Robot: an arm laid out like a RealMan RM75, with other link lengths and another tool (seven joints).
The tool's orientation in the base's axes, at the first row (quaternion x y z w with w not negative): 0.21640, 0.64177, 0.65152, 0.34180
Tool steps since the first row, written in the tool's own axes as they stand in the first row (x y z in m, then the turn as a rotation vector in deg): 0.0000, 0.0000, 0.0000, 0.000, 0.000, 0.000; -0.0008, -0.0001, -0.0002, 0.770, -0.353, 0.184; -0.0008, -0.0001, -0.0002, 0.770, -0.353, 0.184; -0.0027, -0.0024, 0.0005, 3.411, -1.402, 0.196
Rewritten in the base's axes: 0.0000, 0.0000, 0.0000, 0.000, 0.000, 0.000; 0.0004, -0.0007, 0.0000, -0.326, 0.663, -0.453; 0.0004, -0.0007, 0.0000, -0.326, 0.663, -0.453; 0.0026, -0.0017, -0.0019, -1.918, 2.521, -1.898
